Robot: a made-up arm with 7 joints. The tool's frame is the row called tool.
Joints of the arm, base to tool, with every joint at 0 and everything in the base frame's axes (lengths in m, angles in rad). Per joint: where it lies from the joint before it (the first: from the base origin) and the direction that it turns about. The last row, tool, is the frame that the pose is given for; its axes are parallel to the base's.
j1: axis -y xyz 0 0.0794 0
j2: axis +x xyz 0 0.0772 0
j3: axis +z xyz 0 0 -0.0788
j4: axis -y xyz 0 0 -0.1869
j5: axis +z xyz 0 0 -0.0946
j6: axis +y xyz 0 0 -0.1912
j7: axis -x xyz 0 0 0
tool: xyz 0 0 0
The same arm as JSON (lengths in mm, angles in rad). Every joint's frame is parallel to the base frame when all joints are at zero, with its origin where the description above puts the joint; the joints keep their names.
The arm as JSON. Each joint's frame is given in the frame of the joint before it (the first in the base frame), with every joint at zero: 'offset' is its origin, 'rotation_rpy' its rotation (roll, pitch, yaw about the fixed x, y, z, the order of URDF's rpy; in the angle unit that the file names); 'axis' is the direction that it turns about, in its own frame. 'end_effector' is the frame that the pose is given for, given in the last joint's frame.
{"length_unit": "mm", "angle_unit": "rad", "chain": [
  {"id": "j1", "offset": [0.0, 79.4, 0.0], "rotation_rpy": [0.0, 0.0, 0.0], "axis": [0.0, -1.0, 0.0]},
  {"id": "j2", "offset": [0.0, 77.2, 0.0], "rotation_rpy": [0.0, 0.0, 0.0], "axis": [1.0, 0.0, 0.0]},
  {"id": "j3", "offset": [0.0, 0.0, -78.8], "rotation_rpy": [0.0, 0.0, 0.0], "axis": [0.0, 0.0, 1.0]},
  {"id": "j4", "offset": [0.0, 0.0, -186.9], "rotation_rpy": [0.0, 0.0, 0.0], "axis": [0.0, -1.0, 0.0]},
  {"id": "j5", "offset": [0.0, 0.0, -94.6], "rotation_rpy": [0.0, 0.0, 0.0], "axis": [0.0, 0.0, 1.0]},
  {"id": "j6", "offset": [0.0, 0.0, -191.2], "rotation_rpy": [0.0, 0.0, 0.0], "axis": [0.0, 1.0, 0.0]},
  {"id": "j7", "offset": [0.0, 0.0, 0.0], "rotation_rpy": [0.0, 0.0, 0.0], "axis": [-1.0, 0.0, 0.0]}
], "end_effector": {"offset": [0.0, 0.0, 0.0], "rotation_rpy": [0.0, 0.0, 0.0]}}

